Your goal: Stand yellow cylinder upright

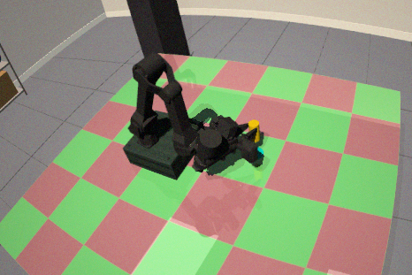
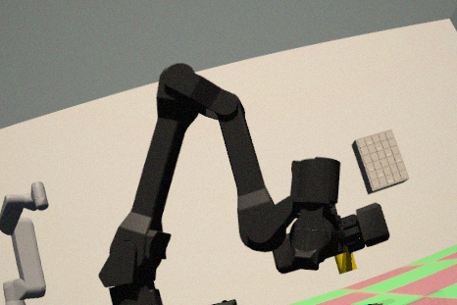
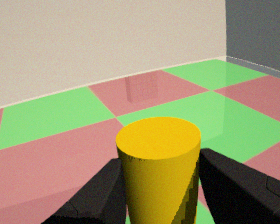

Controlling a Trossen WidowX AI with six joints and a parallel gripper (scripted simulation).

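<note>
Now: the cyan circle 13 cm below my gripper tip. From my gripper tip the other things lie so: yellow cylinder: 2 cm below.
</note>
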